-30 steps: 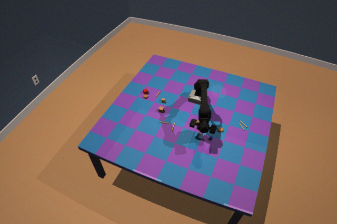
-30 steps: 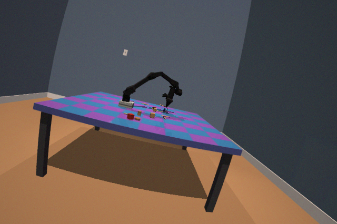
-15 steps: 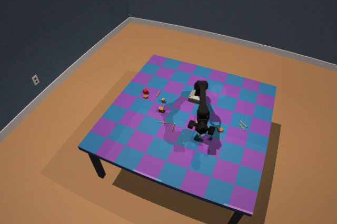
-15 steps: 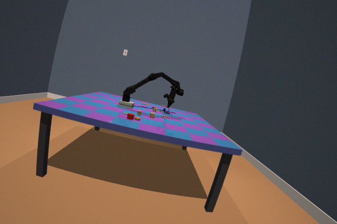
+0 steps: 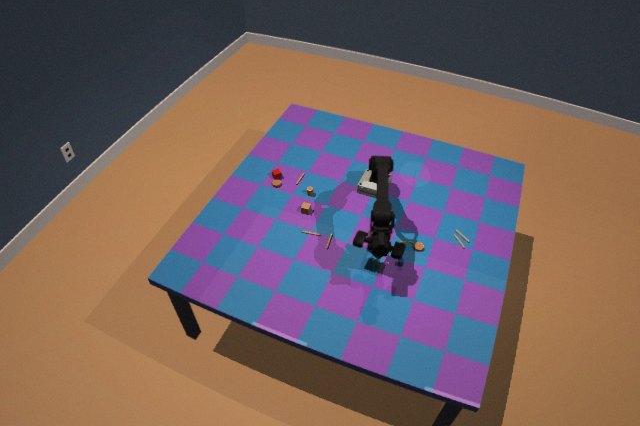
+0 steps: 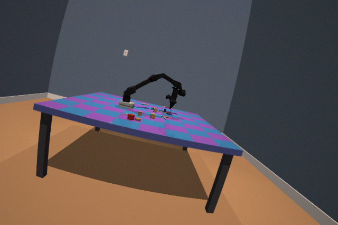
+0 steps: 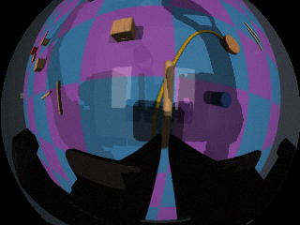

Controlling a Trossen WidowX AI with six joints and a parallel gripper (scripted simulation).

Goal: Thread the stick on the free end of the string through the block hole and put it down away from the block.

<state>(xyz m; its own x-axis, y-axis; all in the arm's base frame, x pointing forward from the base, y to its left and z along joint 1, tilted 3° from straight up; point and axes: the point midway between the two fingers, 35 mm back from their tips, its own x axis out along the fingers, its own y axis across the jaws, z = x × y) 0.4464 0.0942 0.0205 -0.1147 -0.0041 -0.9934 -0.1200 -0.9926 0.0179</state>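
My gripper tip is now 30 mm past the blue object, 90 mm to the right of it and 40 mm above it. Round my gripper tip: wooden cylinder: 310 mm behind, 370 mm to the right, 40 mm below; thin wooden stick: 20 mm behind; round wooden button: 130 mm behind, 150 mm to the left, 50 mm below.
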